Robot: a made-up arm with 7 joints. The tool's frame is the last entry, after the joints. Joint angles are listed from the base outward. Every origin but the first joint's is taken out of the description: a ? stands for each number. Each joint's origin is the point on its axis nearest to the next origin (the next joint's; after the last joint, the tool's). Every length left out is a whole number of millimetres.
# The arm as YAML. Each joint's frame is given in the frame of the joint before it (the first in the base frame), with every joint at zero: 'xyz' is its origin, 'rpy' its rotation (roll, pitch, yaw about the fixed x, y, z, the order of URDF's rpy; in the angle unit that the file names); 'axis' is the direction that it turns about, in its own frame. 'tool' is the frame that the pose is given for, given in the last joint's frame.
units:
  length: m
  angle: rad
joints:
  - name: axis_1
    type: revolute
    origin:
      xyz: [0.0, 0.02, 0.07]
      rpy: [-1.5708, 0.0, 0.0]
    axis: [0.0, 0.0, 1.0]
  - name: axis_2
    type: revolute
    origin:
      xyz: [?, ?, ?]
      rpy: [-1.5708, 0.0, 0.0]
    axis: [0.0, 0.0, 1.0]
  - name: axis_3
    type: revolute
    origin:
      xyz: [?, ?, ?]
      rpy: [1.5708, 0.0, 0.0]
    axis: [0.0, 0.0, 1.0]
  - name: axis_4
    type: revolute
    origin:
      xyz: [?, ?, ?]
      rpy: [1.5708, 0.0, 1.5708]
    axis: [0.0, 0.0, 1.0]
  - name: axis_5
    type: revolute
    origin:
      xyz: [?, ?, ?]
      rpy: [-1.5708, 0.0, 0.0]
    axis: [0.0, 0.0, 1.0]
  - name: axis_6
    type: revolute
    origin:
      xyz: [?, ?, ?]
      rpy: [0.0, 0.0, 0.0]
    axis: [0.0, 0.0, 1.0]
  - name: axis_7
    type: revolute
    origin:
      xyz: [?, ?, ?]
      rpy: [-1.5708, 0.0, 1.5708]
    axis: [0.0, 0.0, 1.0]
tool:
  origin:
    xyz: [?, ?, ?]
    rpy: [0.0, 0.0, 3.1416]
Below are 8 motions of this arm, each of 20 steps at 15 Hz.
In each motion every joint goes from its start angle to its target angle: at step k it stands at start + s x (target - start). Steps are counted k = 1, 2, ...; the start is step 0. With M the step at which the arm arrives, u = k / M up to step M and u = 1 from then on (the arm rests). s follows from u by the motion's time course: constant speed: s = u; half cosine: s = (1 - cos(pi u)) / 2; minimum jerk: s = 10 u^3 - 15 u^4 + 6 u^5.
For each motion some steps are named. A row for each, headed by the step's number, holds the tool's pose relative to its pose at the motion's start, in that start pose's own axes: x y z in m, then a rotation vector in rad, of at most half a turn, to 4 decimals.
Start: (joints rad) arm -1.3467 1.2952 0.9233 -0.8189 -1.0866 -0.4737 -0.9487
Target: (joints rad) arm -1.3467 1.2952 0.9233 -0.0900 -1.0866 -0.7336 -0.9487
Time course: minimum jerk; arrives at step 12
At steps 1, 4, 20:
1: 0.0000 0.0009 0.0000 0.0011 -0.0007 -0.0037
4: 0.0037 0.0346 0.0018 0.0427 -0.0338 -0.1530
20: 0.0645 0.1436 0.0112 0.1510 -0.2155 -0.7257

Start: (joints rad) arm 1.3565 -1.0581 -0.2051 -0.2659 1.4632 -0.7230 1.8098
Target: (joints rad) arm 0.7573 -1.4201 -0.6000 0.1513 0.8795 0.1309 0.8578
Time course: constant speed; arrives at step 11
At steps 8, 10, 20:
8: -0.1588 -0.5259 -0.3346 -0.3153 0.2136 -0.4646
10: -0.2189 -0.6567 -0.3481 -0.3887 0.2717 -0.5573
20: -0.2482 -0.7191 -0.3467 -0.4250 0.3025 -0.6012

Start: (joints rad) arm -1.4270 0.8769 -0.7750 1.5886 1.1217 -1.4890 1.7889
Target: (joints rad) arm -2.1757 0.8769 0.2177 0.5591 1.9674 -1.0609 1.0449
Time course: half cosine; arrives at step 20
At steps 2, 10, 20:
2: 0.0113 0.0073 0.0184 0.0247 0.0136 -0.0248
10: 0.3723 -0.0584 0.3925 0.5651 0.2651 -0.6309
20: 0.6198 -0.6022 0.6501 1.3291 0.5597 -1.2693

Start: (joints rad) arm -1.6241 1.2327 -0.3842 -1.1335 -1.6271 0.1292 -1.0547
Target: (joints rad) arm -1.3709 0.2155 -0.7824 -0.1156 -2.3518 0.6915 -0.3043
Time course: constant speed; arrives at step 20
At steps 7, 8, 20:
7: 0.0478 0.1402 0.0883 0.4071 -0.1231 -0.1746
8: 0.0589 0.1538 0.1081 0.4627 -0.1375 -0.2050
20: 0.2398 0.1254 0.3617 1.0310 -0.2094 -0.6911

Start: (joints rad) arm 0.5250 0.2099 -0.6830 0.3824 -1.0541 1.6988 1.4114
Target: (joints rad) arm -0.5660 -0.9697 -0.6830 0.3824 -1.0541 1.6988 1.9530
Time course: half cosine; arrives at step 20
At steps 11, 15, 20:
11: -0.4193 -0.4403 -0.2589 -0.3913 0.1808 1.1276
15: -0.4672 -0.7540 -0.2071 -0.5227 0.4760 1.6088
20: -0.4454 -0.8989 -0.1300 -0.5587 0.6905 1.8332

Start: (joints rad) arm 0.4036 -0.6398 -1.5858 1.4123 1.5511 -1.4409 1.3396
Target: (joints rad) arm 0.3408 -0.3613 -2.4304 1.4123 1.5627 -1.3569 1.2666
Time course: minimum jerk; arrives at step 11
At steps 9, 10, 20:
9: -0.7682 -0.5881 0.2347 -0.0129 0.3781 0.7495
10: -0.7846 -0.6219 0.2528 -0.0105 0.3941 0.7796
20: -0.7872 -0.6277 0.2559 -0.0101 0.3969 0.7848

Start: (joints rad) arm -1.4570 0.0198 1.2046 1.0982 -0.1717 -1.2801 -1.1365
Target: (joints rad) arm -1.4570 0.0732 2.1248 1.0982 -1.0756 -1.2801 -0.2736
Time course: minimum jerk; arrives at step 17
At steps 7, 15, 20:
7: -0.0838 0.0643 -0.0581 -0.0148 -0.3252 0.2807
15: -0.0494 0.0519 -0.2702 -0.3280 -0.8694 0.9992
20: -0.0452 0.0498 -0.2741 -0.3381 -0.8785 1.0162

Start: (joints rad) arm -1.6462 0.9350 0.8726 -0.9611 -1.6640 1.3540 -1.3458
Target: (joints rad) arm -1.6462 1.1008 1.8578 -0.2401 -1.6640 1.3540 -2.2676
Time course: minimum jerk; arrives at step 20
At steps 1, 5, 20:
1: 0.0002 -0.0001 0.0000 -0.0005 0.0013 -0.0005
5: 0.0192 -0.0126 -0.0038 -0.0498 0.1176 -0.0506
20: 0.1066 -0.2814 -0.1324 -1.0673 0.7363 -0.5276

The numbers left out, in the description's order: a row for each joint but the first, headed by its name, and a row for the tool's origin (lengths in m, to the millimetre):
axis_2: -0.32 -0.08 0.0
axis_3: 0.04 -0.02 0.0
axis_4: -0.27 0.08 0.0
axis_5: 0.06 -0.05 0.0
axis_6: 0.28 -0.04 0.0
axis_7: 0.09 0.28 0.0
tool: -0.01 -0.37 0.0

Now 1 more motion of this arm.
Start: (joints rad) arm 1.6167 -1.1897 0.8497 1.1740 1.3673 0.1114 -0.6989
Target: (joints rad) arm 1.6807 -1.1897 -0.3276 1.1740 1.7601 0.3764 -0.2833
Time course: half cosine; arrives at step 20
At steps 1, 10, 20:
1: 0.0020 -0.0029 -0.0009 -0.0061 -0.0030 0.0034
10: 0.1717 -0.2302 0.0106 -0.5093 -0.2084 0.1892
20: 0.3096 -0.4041 0.1677 -0.9998 -0.3490 0.1856

